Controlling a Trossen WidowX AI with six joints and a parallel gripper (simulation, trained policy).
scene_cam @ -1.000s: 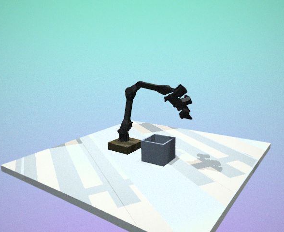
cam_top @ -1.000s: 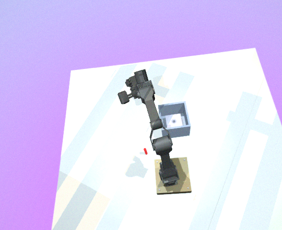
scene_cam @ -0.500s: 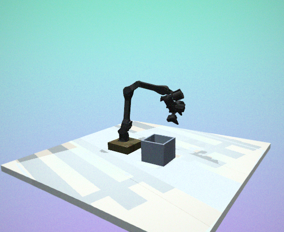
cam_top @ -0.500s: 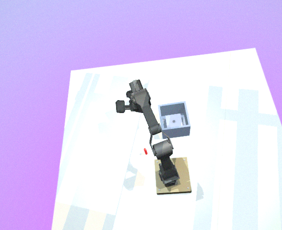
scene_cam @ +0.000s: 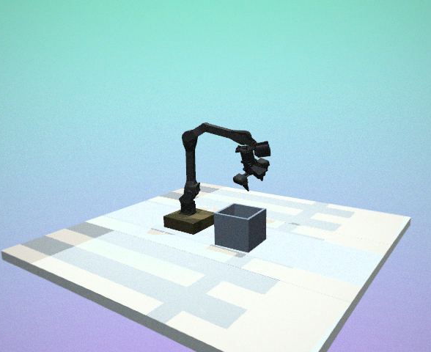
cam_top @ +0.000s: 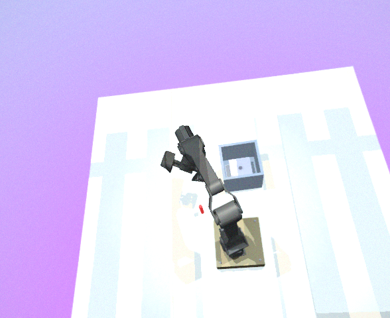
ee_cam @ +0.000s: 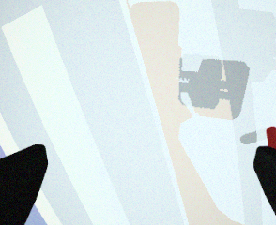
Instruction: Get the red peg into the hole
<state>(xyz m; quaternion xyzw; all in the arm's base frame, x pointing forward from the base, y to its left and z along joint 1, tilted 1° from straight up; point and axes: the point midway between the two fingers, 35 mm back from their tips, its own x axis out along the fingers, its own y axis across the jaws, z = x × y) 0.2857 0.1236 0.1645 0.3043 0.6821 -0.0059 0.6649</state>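
The red peg lies 14 cm below my gripper tip, 10 cm behind it and 4 cm to the right of it. From my gripper tip the other things lie so: pale plate 24 cm to the right, 13 cm below, 3 cm ahead.
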